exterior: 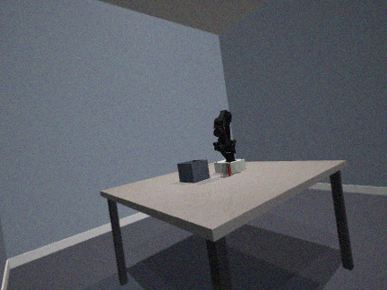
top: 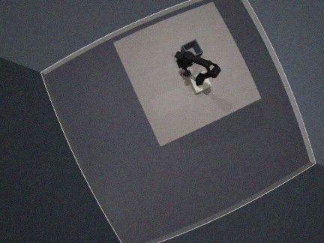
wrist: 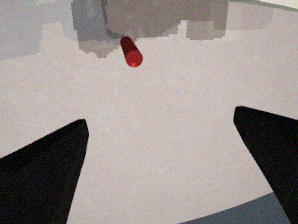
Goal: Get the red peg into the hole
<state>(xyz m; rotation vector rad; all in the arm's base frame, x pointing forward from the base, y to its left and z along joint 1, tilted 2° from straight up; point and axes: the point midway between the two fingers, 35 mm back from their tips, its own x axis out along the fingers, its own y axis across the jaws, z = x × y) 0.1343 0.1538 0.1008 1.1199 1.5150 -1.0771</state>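
Right now the red peg is 100 mm below my gripper tip, 20 mm to the right of it and 10 mm ahead of it. Round my gripper tip: pale plate: 210 mm ahead, 180 mm to the right, 100 mm below.
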